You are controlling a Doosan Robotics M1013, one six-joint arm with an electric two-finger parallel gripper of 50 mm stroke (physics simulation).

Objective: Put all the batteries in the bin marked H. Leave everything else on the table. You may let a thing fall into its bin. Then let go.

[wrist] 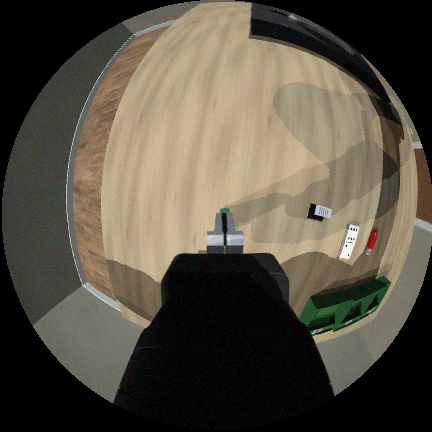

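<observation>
A green battery shows as a small green end just past my fingertips in the wrist view; the rest of it is hidden behind the fingers. My gripper is shut, its two fingers together with nothing between them, low over the table at the battery. A green bin unit with several compartments stands at the lower right, partly hidden by the gripper body. Its labels are too small to read, so I cannot tell which compartment is H.
On the table, right of the gripper, lie a small grey-white and black item, a white domino and a red USB-like stick. The black robot base stands at the upper right.
</observation>
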